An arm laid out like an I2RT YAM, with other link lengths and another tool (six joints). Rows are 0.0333 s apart.
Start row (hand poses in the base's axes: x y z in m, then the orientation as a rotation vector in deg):
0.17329, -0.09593, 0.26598, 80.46, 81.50, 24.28
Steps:
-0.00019, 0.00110, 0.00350, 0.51, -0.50, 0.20
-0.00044, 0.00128, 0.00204, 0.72, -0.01, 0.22
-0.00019, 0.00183, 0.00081, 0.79, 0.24, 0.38
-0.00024, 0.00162, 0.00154, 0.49, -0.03, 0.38
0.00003, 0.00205, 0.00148, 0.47, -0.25, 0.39
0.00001, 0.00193, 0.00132, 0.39, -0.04, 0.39
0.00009, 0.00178, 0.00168, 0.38, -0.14, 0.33
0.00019, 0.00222, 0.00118, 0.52, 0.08, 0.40
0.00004, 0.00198, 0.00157, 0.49, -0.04, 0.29
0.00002, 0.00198, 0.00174, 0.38, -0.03, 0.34
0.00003, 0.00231, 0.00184, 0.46, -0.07, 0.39
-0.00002, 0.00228, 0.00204, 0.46, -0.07, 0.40
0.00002, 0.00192, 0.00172, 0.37, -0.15, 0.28
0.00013, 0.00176, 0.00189, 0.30, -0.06, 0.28
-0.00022, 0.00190, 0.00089, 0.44, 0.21, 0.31
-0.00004, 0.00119, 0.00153, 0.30, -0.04, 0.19
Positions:
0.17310, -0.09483, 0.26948, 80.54, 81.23, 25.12
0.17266, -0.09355, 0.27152, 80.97, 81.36, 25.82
0.17247, -0.09172, 0.27233, 81.45, 81.81, 26.51
0.17223, -0.09010, 0.27387, 81.58, 82.05, 27.15
0.17226, -0.08805, 0.27535, 81.59, 82.13, 27.92
0.17227, -0.08612, 0.27667, 81.63, 82.38, 28.50
0.17236, -0.08434, 0.27835, 81.65, 82.50, 29.10
0.17255, -0.08212, 0.27953, 81.83, 82.84, 29.71
0.17259, -0.08014, 0.28110, 82.01, 83.00, 30.31
0.17261, -0.07816, 0.28284, 82.07, 83.21, 30.84
0.17264, -0.07585, 0.28468, 82.14, 83.42, 31.50
0.17262, -0.07357, 0.28672, 82.20, 83.64, 32.16
0.17264, -0.07165, 0.28844, 82.23, 83.71, 32.73
0.17277, -0.06989, 0.29033, 82.25, 83.86, 33.18
0.17255, -0.06799, 0.29122, 82.49, 84.23, 33.59
0.17251, -0.06680, 0.29275, 82.58, 84.32, 33.98

